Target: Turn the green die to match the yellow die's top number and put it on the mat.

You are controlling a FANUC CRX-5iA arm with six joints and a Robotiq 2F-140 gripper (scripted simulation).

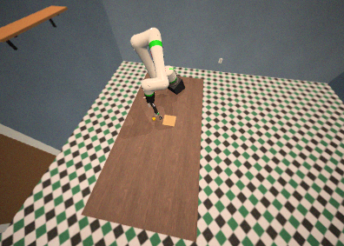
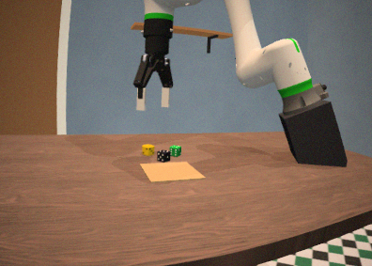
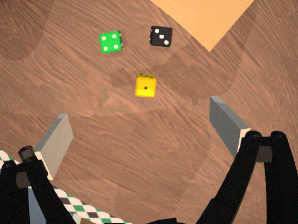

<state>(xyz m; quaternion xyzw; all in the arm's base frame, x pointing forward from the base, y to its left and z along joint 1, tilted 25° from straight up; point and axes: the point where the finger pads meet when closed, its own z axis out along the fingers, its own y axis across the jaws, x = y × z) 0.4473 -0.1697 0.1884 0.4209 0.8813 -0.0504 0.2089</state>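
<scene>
Right now my hand is 7 cm past the green die, 3 cm to the right of it and 14 cm above it. The rest, counted from my hand: yellow die 1 cm ahead, 14 cm below; black die 1 cm behind, 8 cm to the left, 14 cm below; mat 2 cm ahead, 18 cm to the left, 16 cm below.
</scene>
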